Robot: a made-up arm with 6 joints.
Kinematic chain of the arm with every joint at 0, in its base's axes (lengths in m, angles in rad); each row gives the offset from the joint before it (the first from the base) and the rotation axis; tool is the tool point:
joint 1: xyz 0 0 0.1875 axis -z
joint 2: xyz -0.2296 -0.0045 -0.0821 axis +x
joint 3: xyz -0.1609 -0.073 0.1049 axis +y
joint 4: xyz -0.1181 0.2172 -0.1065 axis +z
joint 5: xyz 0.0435 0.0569 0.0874 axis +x
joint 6: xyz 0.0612 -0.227 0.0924 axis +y
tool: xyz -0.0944 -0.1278 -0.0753
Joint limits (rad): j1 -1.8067..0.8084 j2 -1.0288..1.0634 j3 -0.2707..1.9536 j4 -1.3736..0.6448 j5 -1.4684..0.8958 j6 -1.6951..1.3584
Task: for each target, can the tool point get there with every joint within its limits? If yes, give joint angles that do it. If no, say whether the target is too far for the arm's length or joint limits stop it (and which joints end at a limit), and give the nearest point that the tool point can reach.
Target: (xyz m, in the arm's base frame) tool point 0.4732 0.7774 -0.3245
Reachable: no: joint limits stop it (at a limit: joint 1, joint 2, joint 5, joint 6) | nearest point 0.2218 0.5764 0.0560 | short by 0.498 m
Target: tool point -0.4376 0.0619 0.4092
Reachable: yes | joints -0.2741 -0.6026 0.0063 0.1214 -0.9260 -0.7058
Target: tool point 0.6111 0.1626 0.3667
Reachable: no: joint limits stop it (at a limit: joint 1, joint 2, joint 3, joint 6) | nearest point 0.4196 -0.0588 0.3525 | short by 0.293 m
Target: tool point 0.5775 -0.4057 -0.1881
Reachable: no: joint limits stop it (at a limit: joint 1, joint 2, joint 6) | nearest point 0.4166 -0.4176 0.0379 | short by 0.278 m
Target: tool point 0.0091 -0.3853 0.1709
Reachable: yes | joints -0.9517 0.7594 1.0470 0.1050 -0.4401 -0.3877
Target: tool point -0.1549 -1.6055 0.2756
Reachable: no: too far | nearest point -0.0817 -0.8470 0.1961 | short by 0.766 m
